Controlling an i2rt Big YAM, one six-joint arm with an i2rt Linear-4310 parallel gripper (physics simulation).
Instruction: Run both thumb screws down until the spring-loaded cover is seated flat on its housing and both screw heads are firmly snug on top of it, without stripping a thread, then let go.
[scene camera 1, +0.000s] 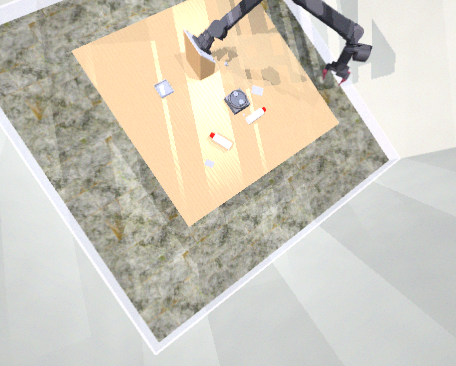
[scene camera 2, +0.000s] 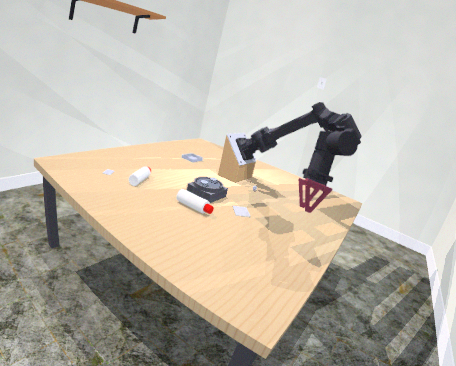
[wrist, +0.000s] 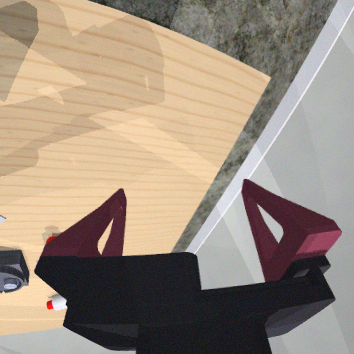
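Seen in the pictures: gripper, fingertip midpoint: (scene camera 1: 330, 82) (scene camera 2: 304, 209) (wrist: 183, 188); arm's base, link origin: (scene camera 1: 201, 46) (scene camera 2: 243, 149).
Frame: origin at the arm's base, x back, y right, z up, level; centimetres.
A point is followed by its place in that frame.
Note:
The dark square housing (scene camera 1: 230, 108) @(x -35.3, y -0.9, z -14.6 cm) (scene camera 2: 211, 195) @(x -39.2, y -13.6, z -11.9 cm) (wrist: 10, 258) @(x -37.6, y -13.6, z -13.0 cm) sits on the table with its round cover (scene camera 1: 231, 98) @(x -31.5, y -3.2, z -10.0 cm) on top. Two light round screw heads show on the cover in the scene camera 1 view; one screw head (wrist: 11, 284) @(x -37.5, y -8.1, z -8.9 cm) shows at the left edge of the wrist view. The housing is cut off there. Whether the cover is flat and how high the heads stand are too small to tell. My gripper (scene camera 1: 333, 80) @(x -58.2, y -55.9, z 6.6 cm) (scene camera 2: 308, 210) @(x -58.2, y -55.9, z 6.6 cm) (wrist: 183, 188) @(x -58.2, y -55.9, z 6.6 cm) is open and empty. It hangs high near the table's edge, well away from the housing.
A white bottle with a red cap (scene camera 1: 256, 115) @(x -49.1, y -12.0, z -10.6 cm) (scene camera 2: 192, 201) @(x -50.3, y -13.6, z -11.9 cm) lies close beside the housing; another white bottle (scene camera 1: 222, 141) @(x -52.7, y 17.1, z -10.6 cm) (scene camera 2: 139, 176) @(x -55.3, y 12.8, z -11.3 cm) lies farther off. A shallow tray (scene camera 1: 164, 88) @(x -3.1, y 29.7, z -15.3 cm) (scene camera 2: 192, 158) @(x -1.9, y 31.4, z -15.6 cm), thin light squares (scene camera 1: 257, 90) @(x -33.1, y -25.1, z -15.1 cm) (scene camera 2: 241, 211) @(x -33.5, y -25.4, z -15.1 cm) and the arm's wooden mount (scene camera 1: 200, 67) @(x -8.7, y 6.1, z -3.5 cm) (scene camera 2: 234, 168) @(x -8.8, y -2.6, z -8.6 cm) stand around it.

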